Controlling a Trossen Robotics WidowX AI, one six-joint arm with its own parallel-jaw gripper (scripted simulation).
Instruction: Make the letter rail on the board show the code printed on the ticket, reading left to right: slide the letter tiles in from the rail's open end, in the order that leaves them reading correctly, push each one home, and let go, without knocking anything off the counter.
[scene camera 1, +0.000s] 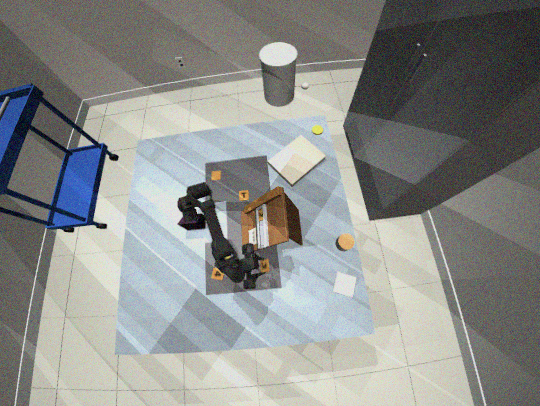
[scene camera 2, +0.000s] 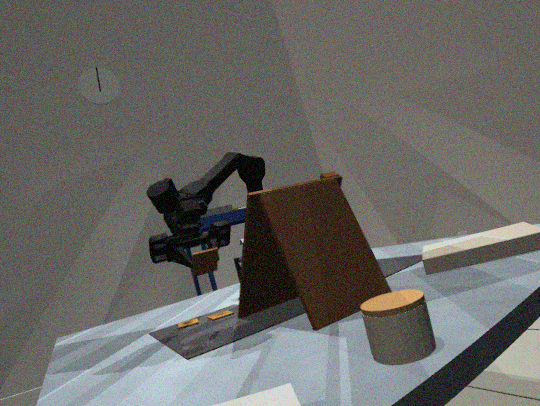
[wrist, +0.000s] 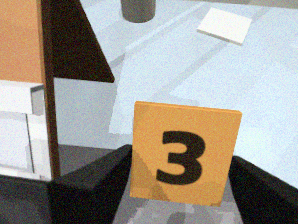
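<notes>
My gripper (scene camera 2: 205, 262), visible too in the wrist view (wrist: 180, 157), carries a letter tile (wrist: 180, 153). Also present: a brown board (scene camera 2: 302, 240), which appears in the wrist view (wrist: 46, 46) as well; a tan-lidded jar (scene camera 2: 398, 327); a white card (wrist: 231, 28); and a cream slab (scene camera 1: 296, 160). The slab is out of frame in the wrist view.
</notes>
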